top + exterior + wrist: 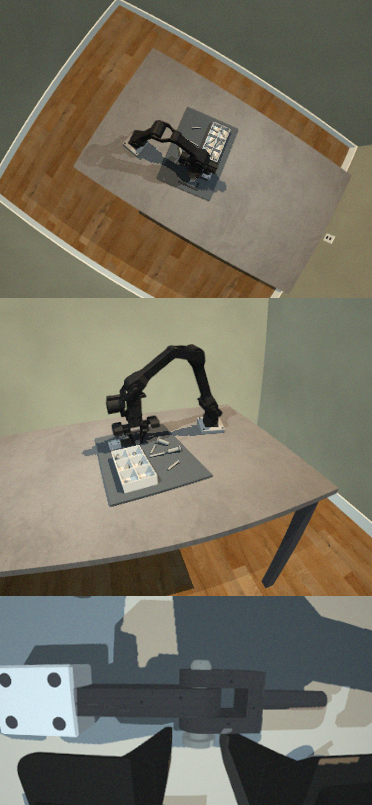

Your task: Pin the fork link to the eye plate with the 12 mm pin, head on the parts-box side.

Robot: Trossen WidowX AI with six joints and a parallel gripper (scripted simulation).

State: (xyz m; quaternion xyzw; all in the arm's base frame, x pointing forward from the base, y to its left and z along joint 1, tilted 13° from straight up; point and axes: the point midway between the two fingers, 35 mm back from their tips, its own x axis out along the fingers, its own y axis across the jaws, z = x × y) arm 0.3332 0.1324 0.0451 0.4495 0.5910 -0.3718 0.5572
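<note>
My hand is 3 cm above the eye plate, 2 cm to the left of it and 2 cm short of it. Round my hand: dark bar: 9 cm to the right, 8 cm ahead, 4 cm below; pale block: 10 cm ahead, 2 cm below, 1 cm to the left; dark mat: 7 cm to the left, 5 cm below, 3 cm behind.
</note>
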